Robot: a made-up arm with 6 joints. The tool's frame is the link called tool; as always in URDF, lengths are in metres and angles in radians. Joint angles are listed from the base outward.
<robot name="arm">
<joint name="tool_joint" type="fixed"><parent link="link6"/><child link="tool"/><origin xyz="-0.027 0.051 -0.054" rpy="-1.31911 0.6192 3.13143"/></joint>
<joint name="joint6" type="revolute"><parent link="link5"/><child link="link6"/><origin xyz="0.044 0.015 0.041"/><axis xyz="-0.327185 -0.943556 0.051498"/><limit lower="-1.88" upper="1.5"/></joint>
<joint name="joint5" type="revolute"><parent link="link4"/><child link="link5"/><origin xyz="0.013 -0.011 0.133"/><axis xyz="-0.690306 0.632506 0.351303"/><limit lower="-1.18" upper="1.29"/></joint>
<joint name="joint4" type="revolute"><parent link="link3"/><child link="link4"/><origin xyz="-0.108 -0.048 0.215"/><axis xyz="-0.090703 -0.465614 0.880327"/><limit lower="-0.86" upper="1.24"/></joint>
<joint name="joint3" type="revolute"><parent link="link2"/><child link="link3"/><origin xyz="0.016 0.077 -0.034"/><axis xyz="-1 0 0"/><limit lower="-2.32" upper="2.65"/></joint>
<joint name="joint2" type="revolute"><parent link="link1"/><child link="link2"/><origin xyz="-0.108 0.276 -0.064"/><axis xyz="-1 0 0"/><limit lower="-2.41" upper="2.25"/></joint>
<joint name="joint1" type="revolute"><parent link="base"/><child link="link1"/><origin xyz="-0.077 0.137 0.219"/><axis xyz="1 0 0"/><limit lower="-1.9" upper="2.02"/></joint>
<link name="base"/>
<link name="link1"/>
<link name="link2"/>
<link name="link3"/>
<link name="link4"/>
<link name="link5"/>
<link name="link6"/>
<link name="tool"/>
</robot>
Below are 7 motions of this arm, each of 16 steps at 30 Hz.
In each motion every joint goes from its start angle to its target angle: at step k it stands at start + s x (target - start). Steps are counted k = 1, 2, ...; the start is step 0. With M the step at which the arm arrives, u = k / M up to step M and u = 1 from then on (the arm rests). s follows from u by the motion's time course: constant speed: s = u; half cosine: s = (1 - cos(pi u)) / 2; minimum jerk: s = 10 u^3 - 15 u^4 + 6 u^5.
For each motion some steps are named. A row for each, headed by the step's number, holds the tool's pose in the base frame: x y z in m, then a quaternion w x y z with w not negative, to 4 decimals.
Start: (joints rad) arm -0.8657 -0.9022 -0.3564 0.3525 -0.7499 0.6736
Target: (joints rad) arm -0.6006 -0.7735 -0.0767 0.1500 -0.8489 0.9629
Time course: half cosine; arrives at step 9
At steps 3, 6, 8, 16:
3: -0.2241 0.2229 0.3078 0.2329 0.7673 0.5151 -0.3028
6: -0.2056 0.2664 0.3439 0.2227 0.8143 0.4223 -0.3301
8: -0.1984 0.2837 0.3607 0.2198 0.8321 0.3782 -0.3409
16: -0.1975 0.2860 0.3630 0.2195 0.8344 0.3720 -0.3424

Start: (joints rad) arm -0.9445 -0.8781 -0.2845 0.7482 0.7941 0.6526
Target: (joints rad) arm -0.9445 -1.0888 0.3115 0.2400 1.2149 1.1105
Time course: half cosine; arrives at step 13
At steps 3, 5, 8, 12, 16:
3: -0.2834 0.2590 0.1895 0.7441 0.1225 0.2886 -0.5899
5: -0.2738 0.2776 0.1931 0.7450 0.0763 0.2565 -0.6110
8: -0.2597 0.3078 0.1962 0.7407 -0.0130 0.2072 -0.6390
12: -0.2511 0.3309 0.1964 0.7294 -0.0933 0.1757 -0.6545
16: -0.2507 0.3319 0.1963 0.7287 -0.0971 0.1746 -0.6550

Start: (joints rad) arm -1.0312 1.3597 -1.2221 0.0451 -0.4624 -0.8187
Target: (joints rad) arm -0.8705 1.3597 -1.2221 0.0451 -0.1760 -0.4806
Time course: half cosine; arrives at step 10
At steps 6, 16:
6: -0.2706 0.5145 0.0988 0.0845 0.1081 0.3042 -0.9427
16: -0.2678 0.5114 0.1122 0.1124 0.1033 0.2792 -0.9480

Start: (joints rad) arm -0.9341 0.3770 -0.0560 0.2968 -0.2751 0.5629
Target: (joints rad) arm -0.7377 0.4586 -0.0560 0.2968 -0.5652 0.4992
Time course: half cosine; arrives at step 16
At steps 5, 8, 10, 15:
5: -0.2377 0.5843 -0.0119 0.6465 0.1730 0.0922 -0.7373
8: -0.2378 0.6022 0.0085 0.6420 0.2129 0.1256 -0.7258
10: -0.2380 0.6139 0.0233 0.6379 0.2399 0.1486 -0.7166
15: -0.2386 0.6309 0.0478 0.6298 0.2813 0.1843 -0.7002

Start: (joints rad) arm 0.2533 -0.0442 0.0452 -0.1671 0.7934 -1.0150
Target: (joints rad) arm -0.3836 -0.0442 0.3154 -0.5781 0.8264 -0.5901
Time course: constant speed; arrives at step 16
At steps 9, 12, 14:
9: -0.2400 0.5766 0.4143 0.3642 0.2193 -0.3534 0.8333
12: -0.2352 0.6051 0.3513 0.3804 0.1740 -0.2873 0.8616
14: -0.2323 0.6187 0.3070 0.3885 0.1431 -0.2415 0.8777

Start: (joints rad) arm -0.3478 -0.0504 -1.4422 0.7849 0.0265 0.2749
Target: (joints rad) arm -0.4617 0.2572 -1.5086 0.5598 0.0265 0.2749
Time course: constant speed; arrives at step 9
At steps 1, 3, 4, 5, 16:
1: -0.3118 0.1518 0.1590 0.3819 0.5214 0.7327 -0.2132
3: -0.3067 0.1548 0.1707 0.3826 0.5017 0.7333 -0.2534
4: -0.3041 0.1567 0.1763 0.3824 0.4921 0.7327 -0.2735
5: -0.3014 0.1590 0.1817 0.3820 0.4825 0.7314 -0.2937
16: -0.2909 0.1706 0.2015 0.3776 0.4457 0.7201 -0.3744

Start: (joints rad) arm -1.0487 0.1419 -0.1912 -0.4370 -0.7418 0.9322
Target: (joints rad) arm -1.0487 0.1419 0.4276 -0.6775 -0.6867 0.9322
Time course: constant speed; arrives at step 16
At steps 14, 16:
14: -0.1511 0.5524 -0.0198 0.5850 0.4663 -0.3481 -0.5650
16: -0.1508 0.5581 -0.0426 0.5925 0.4470 -0.3804 -0.5518

